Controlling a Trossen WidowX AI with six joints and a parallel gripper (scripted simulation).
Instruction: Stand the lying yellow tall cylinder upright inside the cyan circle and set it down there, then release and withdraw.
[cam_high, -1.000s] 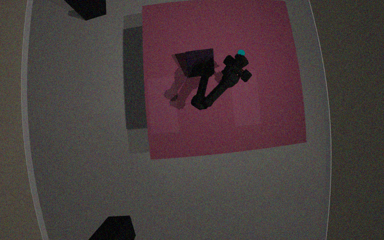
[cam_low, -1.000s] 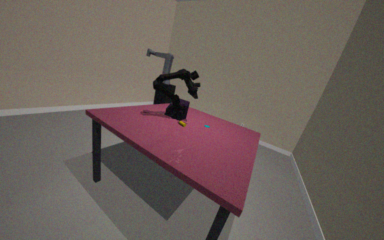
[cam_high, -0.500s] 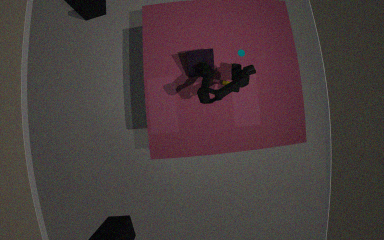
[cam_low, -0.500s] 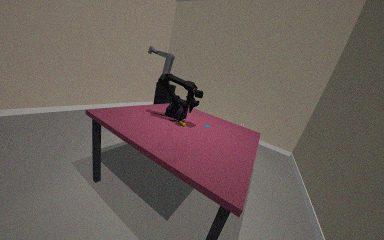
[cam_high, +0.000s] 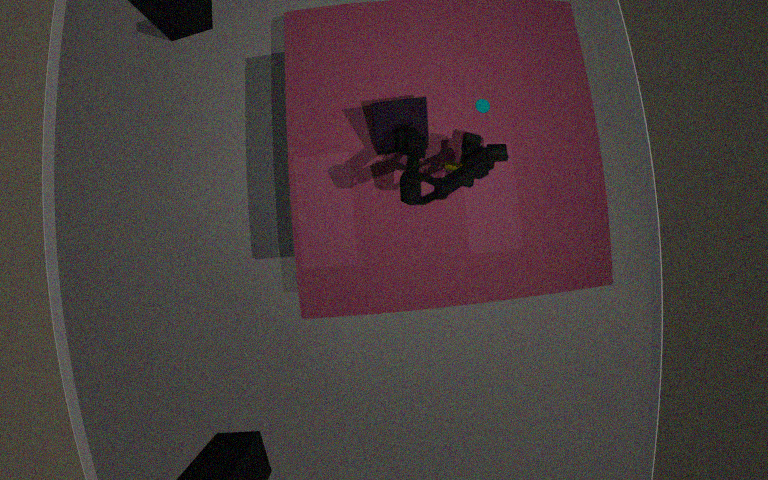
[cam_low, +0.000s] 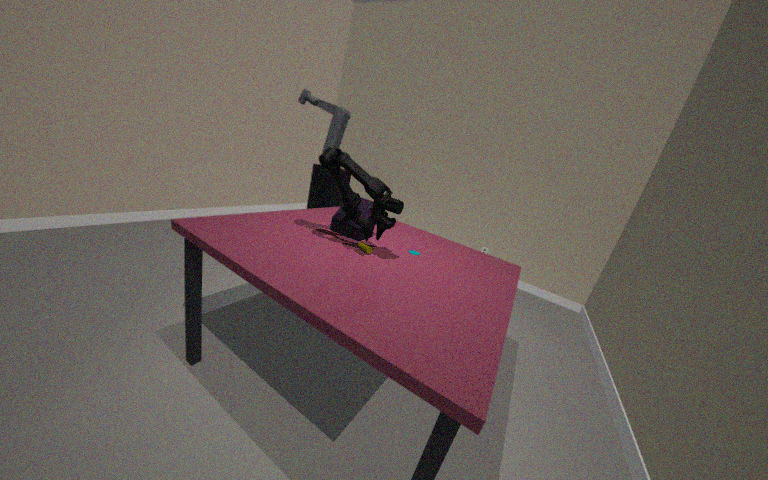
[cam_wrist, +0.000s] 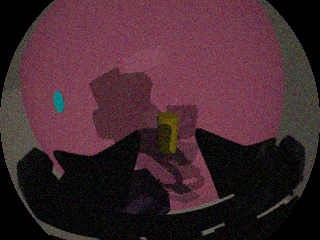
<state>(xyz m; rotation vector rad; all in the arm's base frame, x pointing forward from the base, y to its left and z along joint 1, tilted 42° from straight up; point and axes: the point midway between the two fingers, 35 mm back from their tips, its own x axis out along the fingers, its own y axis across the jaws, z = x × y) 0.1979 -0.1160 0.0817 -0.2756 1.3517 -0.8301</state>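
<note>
Now: gripper tip 50 mm above the yellow tall cylinder, 30 mm past it and 10 mm to the right of it. Also, from my gripper tip: cyan circle: 240 mm to the left, 150 mm ahead, 60 mm below.
</note>
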